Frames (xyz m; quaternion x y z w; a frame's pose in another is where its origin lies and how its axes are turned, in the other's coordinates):
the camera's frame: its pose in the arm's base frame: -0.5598 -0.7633 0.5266 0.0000 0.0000 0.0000 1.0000
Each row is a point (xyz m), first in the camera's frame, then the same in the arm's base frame.
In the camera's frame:
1: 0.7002 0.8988 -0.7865
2: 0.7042 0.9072 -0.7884
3: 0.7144 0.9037 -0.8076
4: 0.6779 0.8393 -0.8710
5: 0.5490 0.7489 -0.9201
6: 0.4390 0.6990 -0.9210
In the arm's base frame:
1: 0.1404 0.1355 -0.2599
2: 0.1444 0.1439 -0.2618
3: 0.1546 0.1404 -0.2810
4: 0.1181 0.0760 -0.3444
5: -0.0108 -0.0144 -0.3935
6: -0.1208 -0.0643 -0.3944

